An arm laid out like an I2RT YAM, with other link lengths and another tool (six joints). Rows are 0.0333 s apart.
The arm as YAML. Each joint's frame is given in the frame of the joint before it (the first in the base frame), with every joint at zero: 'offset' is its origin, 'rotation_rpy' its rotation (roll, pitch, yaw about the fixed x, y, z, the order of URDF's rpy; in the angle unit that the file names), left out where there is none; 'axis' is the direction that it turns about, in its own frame. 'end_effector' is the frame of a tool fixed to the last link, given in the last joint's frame.
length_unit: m
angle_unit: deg
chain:
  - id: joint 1
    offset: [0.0, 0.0, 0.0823]
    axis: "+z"
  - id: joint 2
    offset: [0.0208, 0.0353, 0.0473]
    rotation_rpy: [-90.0, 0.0, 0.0]
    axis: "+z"
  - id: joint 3
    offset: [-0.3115, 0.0, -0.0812]
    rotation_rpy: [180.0, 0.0, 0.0]
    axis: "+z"
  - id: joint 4
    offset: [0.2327, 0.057, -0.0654]
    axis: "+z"
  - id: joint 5
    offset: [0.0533, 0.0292, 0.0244]
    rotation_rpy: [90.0, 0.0, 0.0]
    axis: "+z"
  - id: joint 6
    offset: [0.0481, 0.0, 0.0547]
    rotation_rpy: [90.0, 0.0, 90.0]
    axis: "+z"
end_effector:
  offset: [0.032, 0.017, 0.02]
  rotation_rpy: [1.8, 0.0, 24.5]
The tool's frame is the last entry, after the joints.
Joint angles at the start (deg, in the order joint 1, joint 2, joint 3, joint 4, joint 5, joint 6): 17.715 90.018 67.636 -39.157 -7.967 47.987
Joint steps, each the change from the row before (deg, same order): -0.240 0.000 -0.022 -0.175 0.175 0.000; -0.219 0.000 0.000 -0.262 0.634 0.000; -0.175 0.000 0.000 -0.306 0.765 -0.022; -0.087 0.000 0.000 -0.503 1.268 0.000; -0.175 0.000 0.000 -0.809 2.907 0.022; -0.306 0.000 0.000 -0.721 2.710 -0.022; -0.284 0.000 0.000 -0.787 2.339 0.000; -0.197 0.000 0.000 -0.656 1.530 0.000; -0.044 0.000 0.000 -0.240 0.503 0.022
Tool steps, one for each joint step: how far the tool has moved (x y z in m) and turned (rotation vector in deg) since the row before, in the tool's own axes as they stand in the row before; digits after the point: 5 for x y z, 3 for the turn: 0.00085 -0.00108 -0.00029 0.226 0.253 0.228; 0.00106 -0.00147 -0.00048 0.632 0.452 0.211; 0.00114 -0.00141 -0.00051 0.721 0.532 0.151; 0.00158 -0.00145 -0.00075 1.099 0.868 0.100; 0.00291 -0.00346 -0.00138 2.607 1.666 0.177; 0.00289 -0.00391 -0.00123 2.496 1.548 0.215; 0.00287 -0.00337 -0.00118 2.107 1.505 0.187; 0.00219 -0.00219 -0.00088 1.336 1.124 0.102; 0.00074 -0.00061 -0.00031 0.424 0.389 0.031
